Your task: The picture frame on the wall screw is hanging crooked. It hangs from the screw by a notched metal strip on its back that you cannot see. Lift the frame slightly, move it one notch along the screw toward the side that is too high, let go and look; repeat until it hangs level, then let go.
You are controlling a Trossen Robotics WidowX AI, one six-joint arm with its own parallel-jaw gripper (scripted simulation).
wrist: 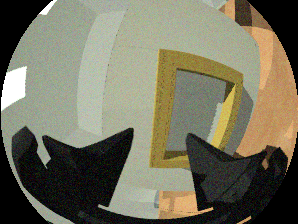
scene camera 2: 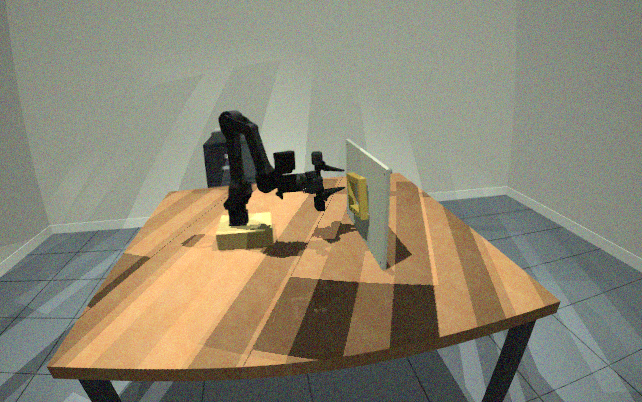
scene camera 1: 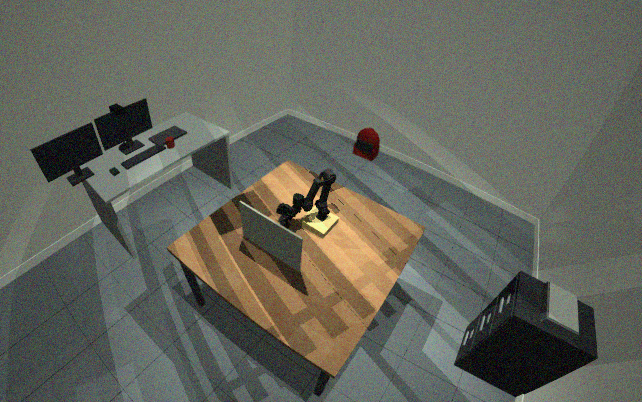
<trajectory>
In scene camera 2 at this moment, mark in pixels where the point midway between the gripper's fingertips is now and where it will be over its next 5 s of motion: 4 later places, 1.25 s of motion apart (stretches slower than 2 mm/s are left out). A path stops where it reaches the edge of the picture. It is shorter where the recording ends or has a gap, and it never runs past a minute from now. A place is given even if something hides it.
My gripper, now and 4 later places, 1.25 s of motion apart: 344,179; 356,177; 356,177; 356,176; 357,176
</trajectory>
